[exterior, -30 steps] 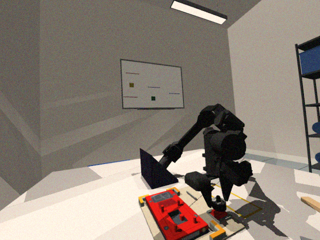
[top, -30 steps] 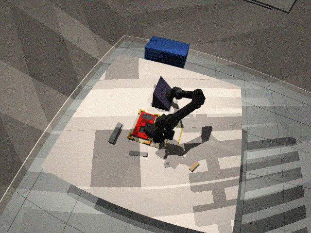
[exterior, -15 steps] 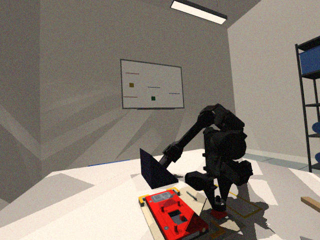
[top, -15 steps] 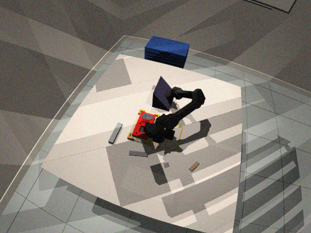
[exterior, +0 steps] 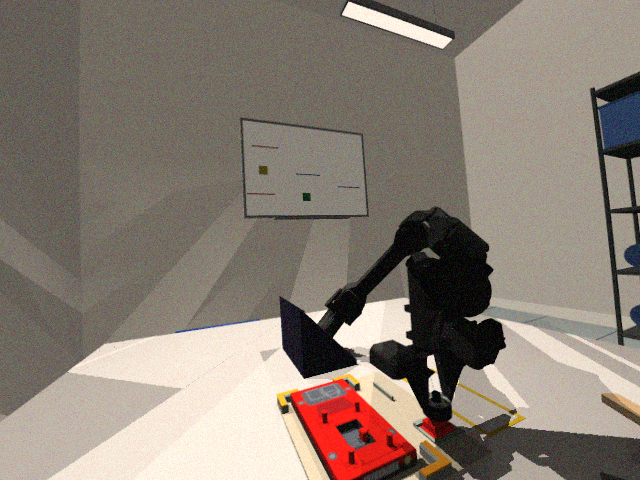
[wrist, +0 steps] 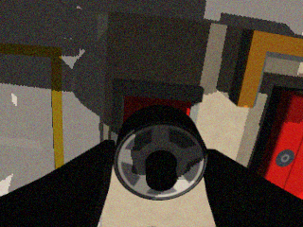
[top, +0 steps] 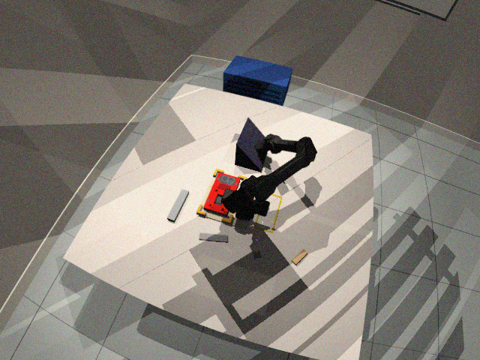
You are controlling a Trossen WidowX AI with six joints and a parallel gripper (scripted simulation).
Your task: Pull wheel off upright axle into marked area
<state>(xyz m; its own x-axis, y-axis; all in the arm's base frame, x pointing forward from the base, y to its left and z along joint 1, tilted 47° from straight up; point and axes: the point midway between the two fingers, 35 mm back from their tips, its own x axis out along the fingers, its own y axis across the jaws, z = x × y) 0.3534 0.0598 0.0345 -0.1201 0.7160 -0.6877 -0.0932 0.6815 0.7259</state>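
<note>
My gripper tip is right at the wheel. Also, from my gripper tip: wooden block: 8 cm ahead, 29 cm to the left, 4 cm below; black axle: 1 cm below.
</note>
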